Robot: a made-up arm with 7 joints. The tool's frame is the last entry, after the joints. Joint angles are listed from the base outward. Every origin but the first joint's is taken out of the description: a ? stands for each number. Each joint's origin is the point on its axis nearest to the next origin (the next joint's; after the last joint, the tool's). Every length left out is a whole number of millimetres.
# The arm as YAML. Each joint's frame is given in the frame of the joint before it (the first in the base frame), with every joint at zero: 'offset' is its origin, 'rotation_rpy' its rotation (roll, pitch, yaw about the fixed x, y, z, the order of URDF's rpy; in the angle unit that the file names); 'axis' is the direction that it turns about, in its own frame. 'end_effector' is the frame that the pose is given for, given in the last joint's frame.
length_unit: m
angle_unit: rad
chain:
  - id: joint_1
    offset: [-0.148, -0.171, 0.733]
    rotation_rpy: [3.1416, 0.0, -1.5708]
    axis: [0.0, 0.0, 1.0]
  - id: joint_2
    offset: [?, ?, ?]
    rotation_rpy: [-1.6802, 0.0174, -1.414]
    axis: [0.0, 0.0, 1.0]
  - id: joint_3
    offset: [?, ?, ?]
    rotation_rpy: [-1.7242, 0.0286, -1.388]
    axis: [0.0, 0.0, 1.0]
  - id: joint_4
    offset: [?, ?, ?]
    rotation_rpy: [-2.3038, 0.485, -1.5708]
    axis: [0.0, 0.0, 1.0]
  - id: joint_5
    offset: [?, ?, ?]
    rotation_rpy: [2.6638, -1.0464, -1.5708]
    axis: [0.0, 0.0, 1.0]
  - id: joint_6
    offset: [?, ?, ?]
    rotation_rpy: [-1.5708, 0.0, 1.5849]
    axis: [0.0, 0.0, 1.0]
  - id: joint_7
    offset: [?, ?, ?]
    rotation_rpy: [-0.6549, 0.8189, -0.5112]
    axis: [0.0, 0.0, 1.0]
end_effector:
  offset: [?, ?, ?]
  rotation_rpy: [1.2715, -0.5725, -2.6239]
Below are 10 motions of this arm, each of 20 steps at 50 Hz.
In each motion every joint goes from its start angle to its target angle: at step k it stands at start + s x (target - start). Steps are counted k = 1, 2, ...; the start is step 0. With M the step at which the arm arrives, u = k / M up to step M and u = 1 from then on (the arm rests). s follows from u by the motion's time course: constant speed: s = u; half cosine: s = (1 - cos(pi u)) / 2; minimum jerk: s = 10 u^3 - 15 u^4 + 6 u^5.
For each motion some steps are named. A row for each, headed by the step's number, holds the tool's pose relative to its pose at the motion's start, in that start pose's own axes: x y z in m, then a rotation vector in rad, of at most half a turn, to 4 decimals.
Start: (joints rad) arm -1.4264 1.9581 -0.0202 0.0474 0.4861 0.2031 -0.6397
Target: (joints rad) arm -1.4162 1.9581 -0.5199 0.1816 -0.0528 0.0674 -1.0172
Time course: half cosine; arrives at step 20
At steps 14, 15, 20:
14: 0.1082 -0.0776 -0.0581 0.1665 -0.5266 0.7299
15: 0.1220 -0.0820 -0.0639 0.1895 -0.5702 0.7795
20: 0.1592 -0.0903 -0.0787 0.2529 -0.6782 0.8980

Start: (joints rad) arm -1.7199 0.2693 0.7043 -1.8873 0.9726 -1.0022 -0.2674
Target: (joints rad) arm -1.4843 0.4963 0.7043 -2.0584 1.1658 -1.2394 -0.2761
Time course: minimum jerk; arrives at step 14
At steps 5, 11, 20:
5: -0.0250 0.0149 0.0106 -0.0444 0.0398 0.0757
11: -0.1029 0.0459 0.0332 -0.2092 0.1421 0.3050
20: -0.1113 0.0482 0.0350 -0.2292 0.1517 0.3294

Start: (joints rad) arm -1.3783 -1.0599 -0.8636 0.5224 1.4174 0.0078 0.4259
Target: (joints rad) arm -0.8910 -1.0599 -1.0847 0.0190 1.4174 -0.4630 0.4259
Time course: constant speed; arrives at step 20
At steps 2, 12, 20:
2: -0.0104 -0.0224 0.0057 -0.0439 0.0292 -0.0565
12: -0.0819 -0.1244 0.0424 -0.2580 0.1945 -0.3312
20: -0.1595 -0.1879 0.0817 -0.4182 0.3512 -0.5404

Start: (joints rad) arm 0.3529 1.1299 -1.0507 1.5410 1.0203 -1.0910 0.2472
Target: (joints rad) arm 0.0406 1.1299 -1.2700 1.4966 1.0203 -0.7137 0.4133
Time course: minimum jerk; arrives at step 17
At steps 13, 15, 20:
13: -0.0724 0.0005 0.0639 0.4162 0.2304 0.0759
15: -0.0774 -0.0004 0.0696 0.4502 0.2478 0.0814
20: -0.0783 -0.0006 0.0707 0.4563 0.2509 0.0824

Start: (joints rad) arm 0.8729 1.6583 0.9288 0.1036 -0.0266 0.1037 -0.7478
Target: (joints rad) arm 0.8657 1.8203 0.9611 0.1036 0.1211 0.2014 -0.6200
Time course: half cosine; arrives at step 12
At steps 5, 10, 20:
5: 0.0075 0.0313 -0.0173 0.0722 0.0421 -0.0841
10: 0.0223 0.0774 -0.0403 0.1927 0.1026 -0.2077
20: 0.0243 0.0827 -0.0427 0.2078 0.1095 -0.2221

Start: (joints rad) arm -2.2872 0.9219 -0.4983 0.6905 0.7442 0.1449 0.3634
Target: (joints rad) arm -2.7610 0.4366 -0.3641 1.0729 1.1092 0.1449 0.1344
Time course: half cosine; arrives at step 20
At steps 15, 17, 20:
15: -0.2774 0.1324 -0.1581 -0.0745 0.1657 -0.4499
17: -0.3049 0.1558 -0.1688 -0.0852 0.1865 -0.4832
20: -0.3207 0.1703 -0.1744 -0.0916 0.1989 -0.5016

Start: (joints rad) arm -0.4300 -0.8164 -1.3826 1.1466 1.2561 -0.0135 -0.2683
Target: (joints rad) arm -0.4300 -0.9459 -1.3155 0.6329 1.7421 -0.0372 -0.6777
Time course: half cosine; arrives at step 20
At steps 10, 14, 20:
10: -0.0210 0.0620 0.0388 -0.1377 0.1995 -0.3446
14: -0.0258 0.0902 0.0539 -0.2777 0.3460 -0.5016
20: -0.0283 0.1066 0.0597 -0.3979 0.4591 -0.5850

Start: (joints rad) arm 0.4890 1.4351 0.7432 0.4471 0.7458 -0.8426 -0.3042
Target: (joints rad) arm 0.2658 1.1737 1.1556 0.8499 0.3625 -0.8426 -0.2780
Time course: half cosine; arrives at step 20
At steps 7, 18, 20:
7: -0.1120 -0.0666 -0.0393 -0.1232 0.0243 0.0802
18: -0.4020 -0.2717 -0.0096 -0.3729 0.1341 0.4006
20: -0.4112 -0.2793 -0.0051 -0.3792 0.1392 0.4143

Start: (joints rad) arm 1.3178 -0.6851 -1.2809 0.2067 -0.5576 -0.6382 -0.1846
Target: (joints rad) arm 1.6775 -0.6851 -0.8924 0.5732 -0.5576 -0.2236 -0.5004
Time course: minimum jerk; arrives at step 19
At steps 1, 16, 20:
1: -0.0004 0.0001 0.0006 0.0003 0.0005 0.0000
16: -0.1397 0.0269 0.5146 0.2147 0.4386 -0.0728
20: -0.1382 0.0259 0.5319 0.2203 0.4540 -0.0769

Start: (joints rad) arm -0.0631 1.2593 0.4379 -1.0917 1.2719 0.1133 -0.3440
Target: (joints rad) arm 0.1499 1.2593 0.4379 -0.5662 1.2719 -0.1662 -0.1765
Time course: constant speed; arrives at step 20
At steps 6, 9, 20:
6: -0.0026 0.0010 -0.0370 -0.1335 -0.1227 0.1531
9: -0.0001 0.0003 -0.0538 -0.2017 -0.1851 0.2257
20: 0.0289 -0.0019 -0.1007 -0.4556 -0.4244 0.4669

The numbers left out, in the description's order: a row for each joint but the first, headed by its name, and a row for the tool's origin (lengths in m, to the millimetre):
joint_2: 0.128 -0.006 0.0
joint_3: 0.108 0.052 0.0
joint_4: 0.067 -0.429 0.0
joint_5: 0.018 -0.192 0.0
joint_6: 0.149 0.039 0.0
joint_7: 0.182 -0.078 0.0
tool: -0.05 0.001 0.0

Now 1 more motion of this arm.
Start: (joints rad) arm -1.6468 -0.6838 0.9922 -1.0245 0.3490 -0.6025 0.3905
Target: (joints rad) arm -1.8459 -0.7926 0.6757 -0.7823 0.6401 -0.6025 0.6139
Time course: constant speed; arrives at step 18
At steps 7, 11, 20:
7: 0.0261 -0.0220 -0.0078 -0.1400 0.1825 -0.0232
11: 0.0421 -0.0338 -0.0125 -0.2197 0.2788 -0.0416
20: 0.0721 -0.0524 -0.0219 -0.3583 0.4319 -0.0797

